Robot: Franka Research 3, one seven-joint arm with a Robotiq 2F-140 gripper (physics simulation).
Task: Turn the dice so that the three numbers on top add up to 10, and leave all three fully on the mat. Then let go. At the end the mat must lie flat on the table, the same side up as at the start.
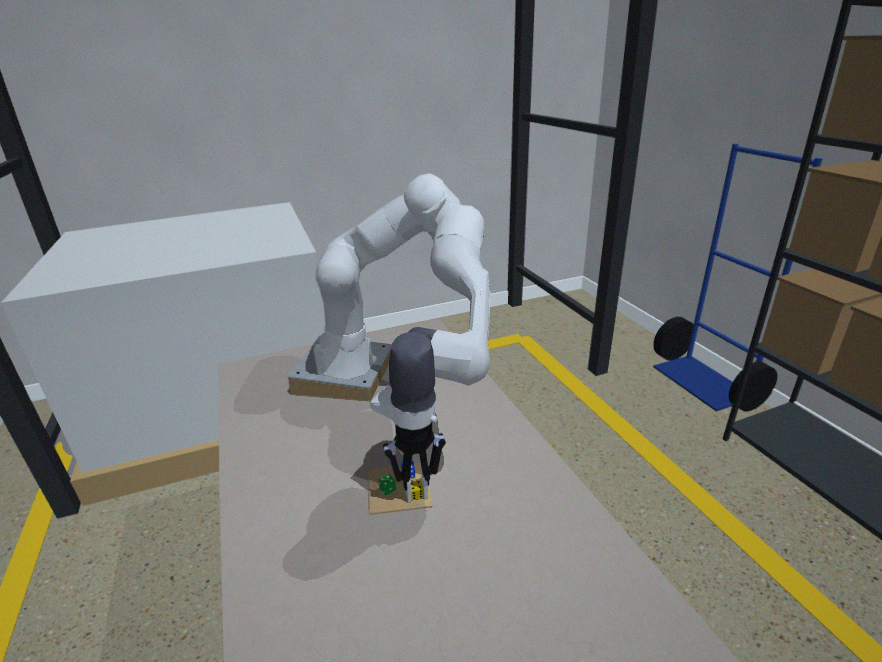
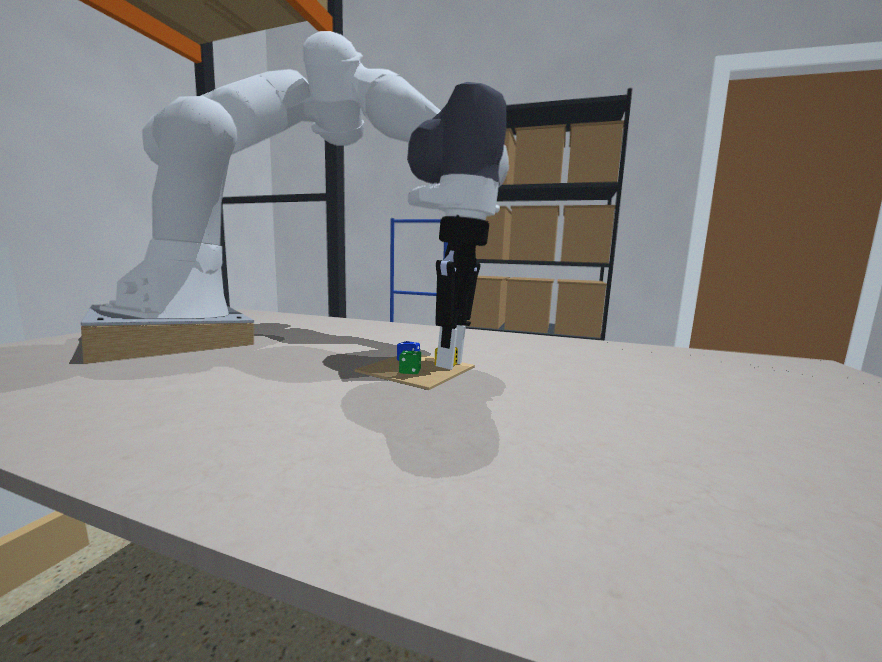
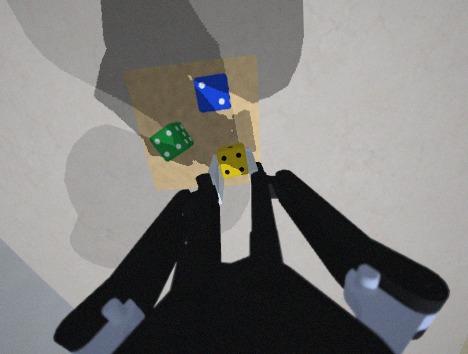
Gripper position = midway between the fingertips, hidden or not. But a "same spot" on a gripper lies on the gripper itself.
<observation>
my gripper: image 1; image 2; image 3 234, 161
tan mat: image 1; image 2 429, 376; image 3
same spot on tan mat: [image 3: 161, 95] = [image 1: 383, 475]
same spot on my gripper: [image 1: 439, 441] = [image 2: 476, 265]
</observation>
